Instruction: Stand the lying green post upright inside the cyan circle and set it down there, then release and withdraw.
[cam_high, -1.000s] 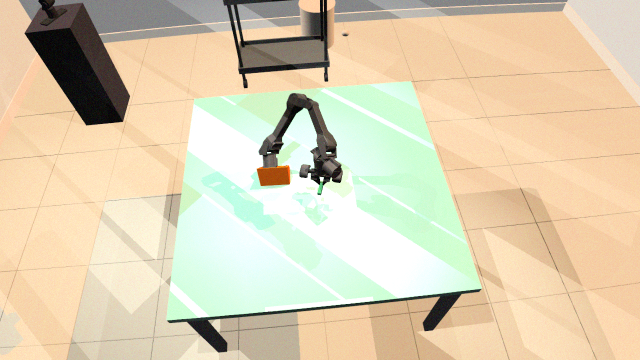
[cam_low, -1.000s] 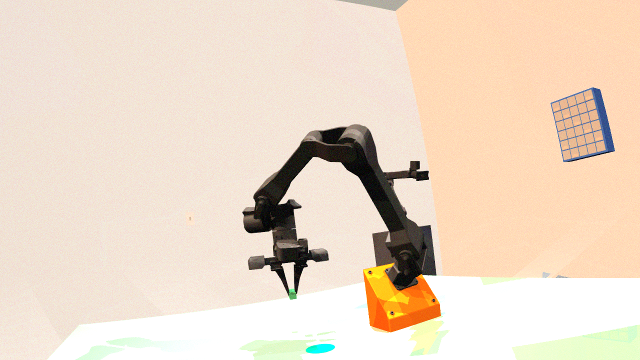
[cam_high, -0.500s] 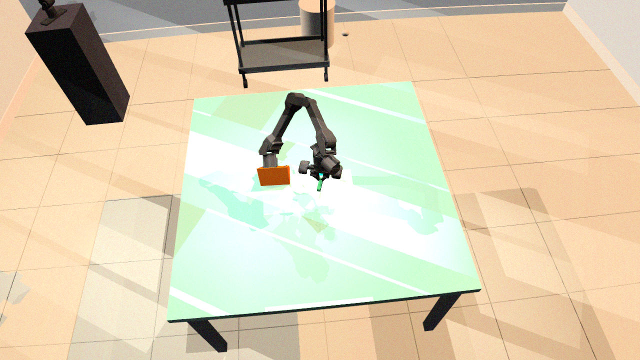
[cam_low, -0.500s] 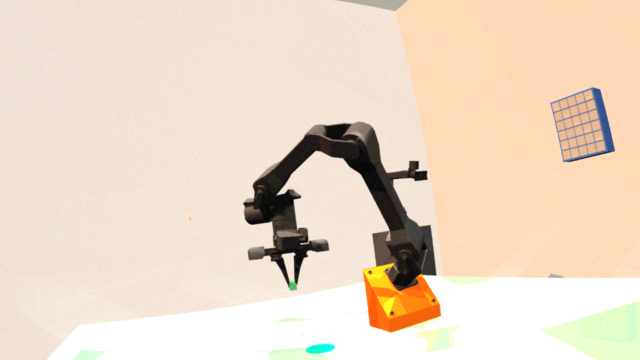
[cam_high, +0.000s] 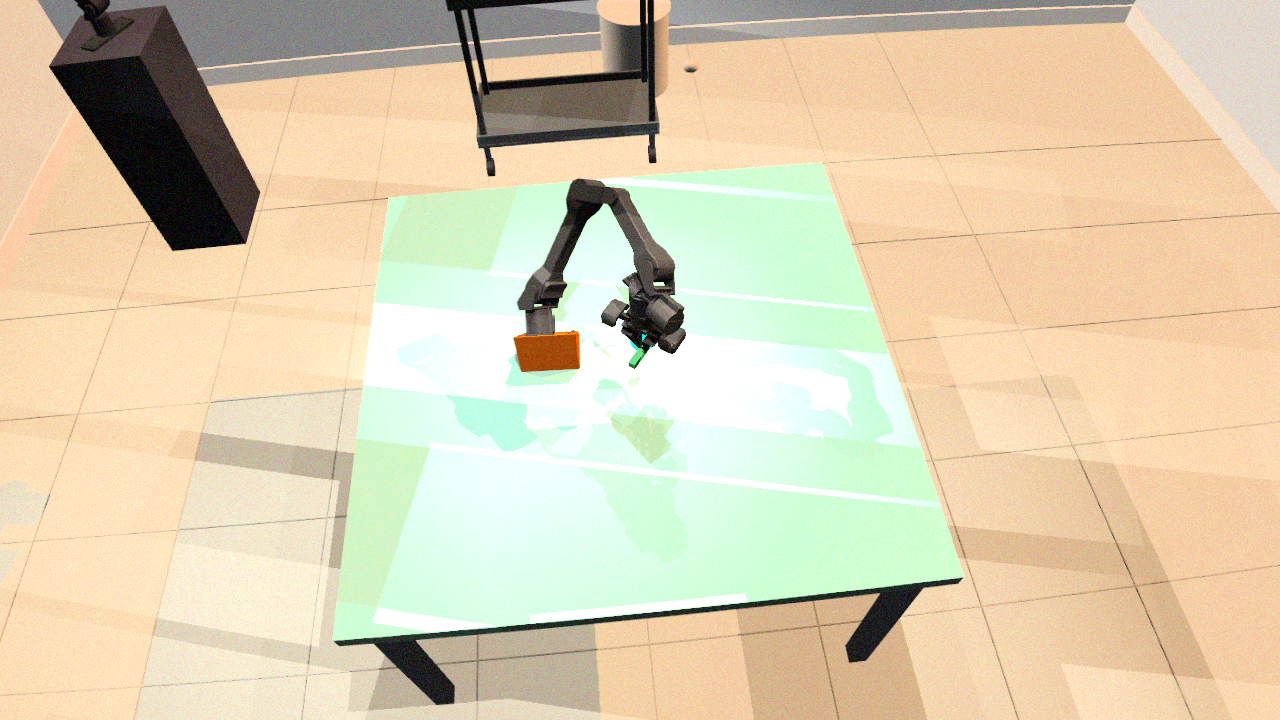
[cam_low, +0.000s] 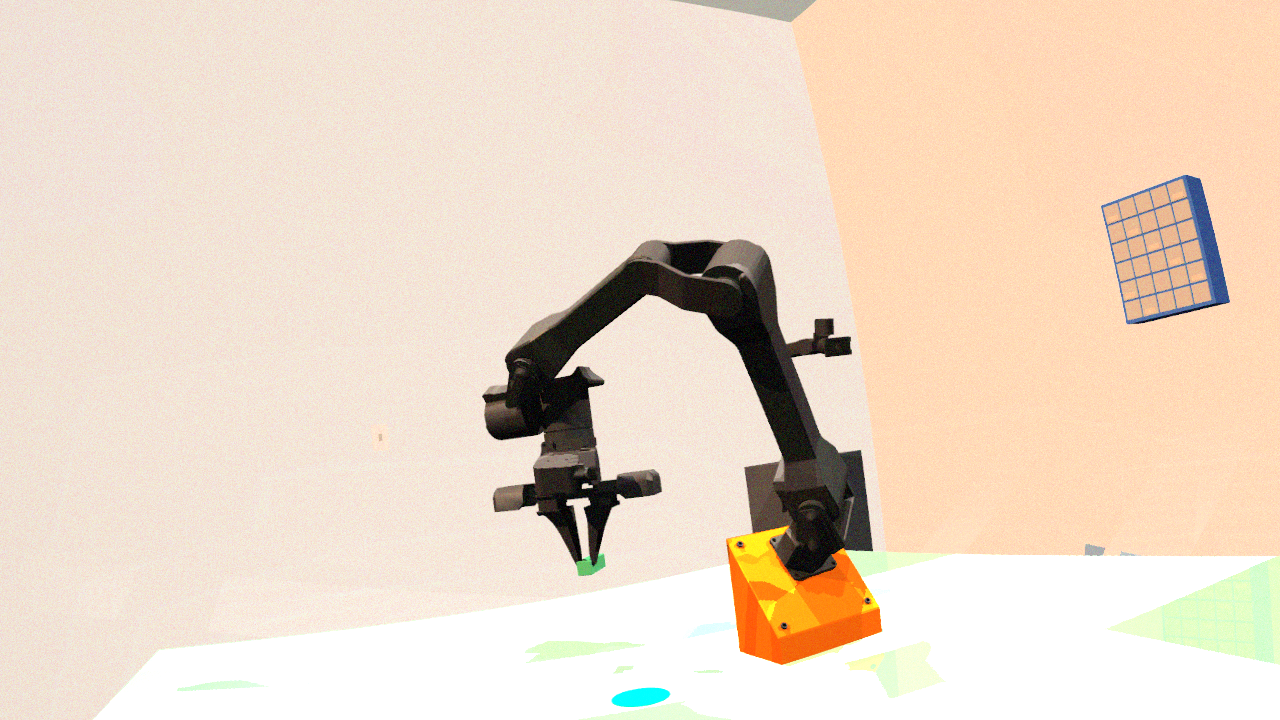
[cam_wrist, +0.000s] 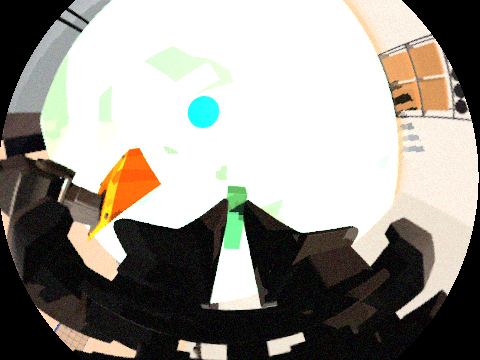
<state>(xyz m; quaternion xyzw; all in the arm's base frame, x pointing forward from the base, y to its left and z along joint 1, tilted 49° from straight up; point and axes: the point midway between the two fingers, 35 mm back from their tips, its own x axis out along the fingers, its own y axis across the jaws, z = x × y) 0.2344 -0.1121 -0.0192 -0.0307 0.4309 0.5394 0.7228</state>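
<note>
Now: the cyan circle 1 cm ahead of my gripper tip, 12 cm to the left of it and 13 cm below it. Round my gripper tip: green post (1 cm behind, 2 cm to the right).
</note>
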